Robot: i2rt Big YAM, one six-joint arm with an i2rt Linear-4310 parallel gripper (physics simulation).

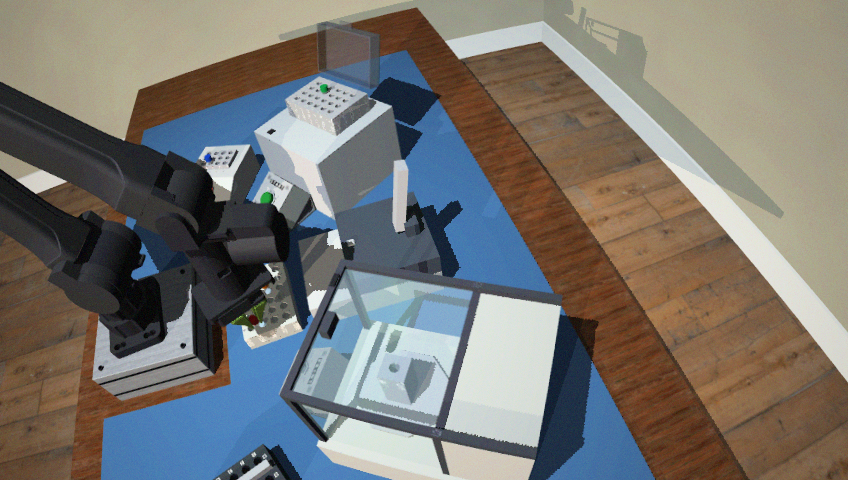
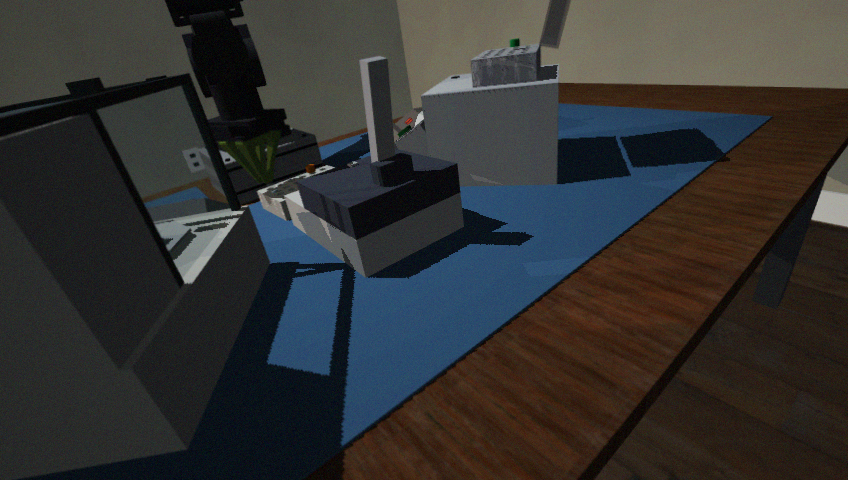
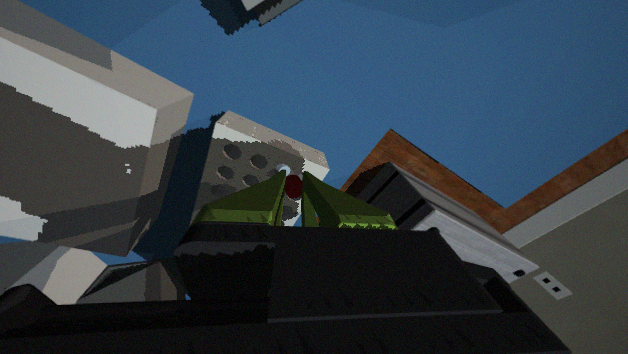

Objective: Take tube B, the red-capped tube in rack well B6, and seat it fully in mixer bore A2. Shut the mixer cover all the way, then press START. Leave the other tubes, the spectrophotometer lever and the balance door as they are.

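Places are measured from the arm's base along level axes (x back, y left, z down), in millimetres.
Where they show: gripper, fingertip midpoint: [image 1: 255, 323] [image 2: 265, 182] [image 3: 294, 178]; arm's base, link origin: [image 1: 137, 318].
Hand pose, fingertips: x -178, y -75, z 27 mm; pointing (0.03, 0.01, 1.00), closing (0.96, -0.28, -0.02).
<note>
Things, the pixels of their top centre, and the offset from my fingertips. "spot": a spot on its surface instead.
- white rack, top centre: [image 3: 251, 209] [image 1: 263, 297] [image 2: 305, 181] dy +54, dx -19, dz +16 mm
- tube B, top centre: [image 3: 284, 192] [image 1: 255, 315] dy +6, dx -4, dz -11 mm
- mixer, surface spot: [image 2: 490, 130] [image 1: 363, 157] spot: dy +218, dx -258, dz -34 mm
- white box with a bored block, surface spot: [image 2: 504, 70] [image 1: 352, 114] spot: dy +249, dx -264, dz -106 mm
- green-capped tube, top centre: [image 2: 514, 39] [image 1: 323, 86] dy +318, dx -238, dz -137 mm
- orange-capped tube, top centre: [image 2: 309, 165] dy +63, dx -29, dz -8 mm
- spectrophotometer, surface spot: [image 2: 410, 226] spot: dy +21, dx -289, dz +14 mm
- glass-sided balance, top centre: [image 1: 378, 332] [image 2: 36, 88] dy -205, dx -151, dz -176 mm
- blue-capped tube, top centre: [image 1: 207, 156] dy +392, dx +11, dz -41 mm
My gripper [image 1: 253, 318] [image 2: 265, 180] [image 3: 294, 178] is low over the white rack [image 1: 291, 326] [image 2: 272, 204] [image 3: 221, 131]. Its green fingers are closed against both sides of the red cap of tube B [image 1: 254, 320] [image 3: 293, 186]. Pale tube shows beside the cap; the fingers hide the well below. The mixer [image 1: 363, 154] [image 2: 490, 130] is a white box with a bored block [image 1: 351, 110] [image 2: 504, 70] on top, where a green-capped tube [image 1: 323, 88] [image 2: 514, 42] stands. Its clear cover [image 1: 348, 53] [image 2: 554, 23] is raised. A panel with a green button [image 1: 266, 197] stands beside the mixer.
An orange-capped tube [image 2: 311, 168] stands in the rack. The spectrophotometer [image 1: 374, 231] [image 2: 410, 226] with its upright lever [image 1: 399, 196] [image 2: 377, 110] is beside the rack. The glass-sided balance [image 1: 499, 356] stands close by. A blue-capped tube [image 1: 208, 158] is in a small block.
</note>
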